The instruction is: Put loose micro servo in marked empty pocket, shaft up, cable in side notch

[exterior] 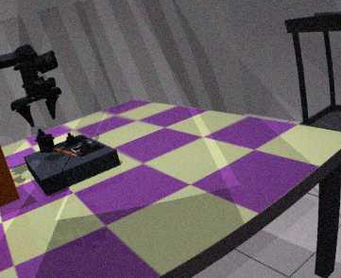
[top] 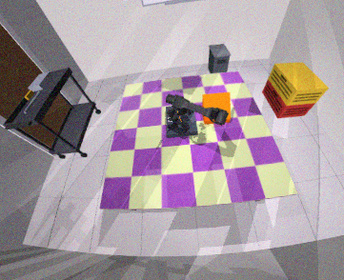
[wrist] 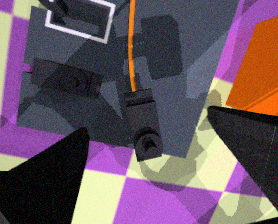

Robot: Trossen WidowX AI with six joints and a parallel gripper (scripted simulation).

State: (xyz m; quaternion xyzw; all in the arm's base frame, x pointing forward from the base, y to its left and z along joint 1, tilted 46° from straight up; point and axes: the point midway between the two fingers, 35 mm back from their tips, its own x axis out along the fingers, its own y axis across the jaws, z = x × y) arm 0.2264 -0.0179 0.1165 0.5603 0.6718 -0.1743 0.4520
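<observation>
The dark grey robot deck is 12 cm below my gripper tip, 8 cm to the right of it and 2 cm behind it.
</observation>
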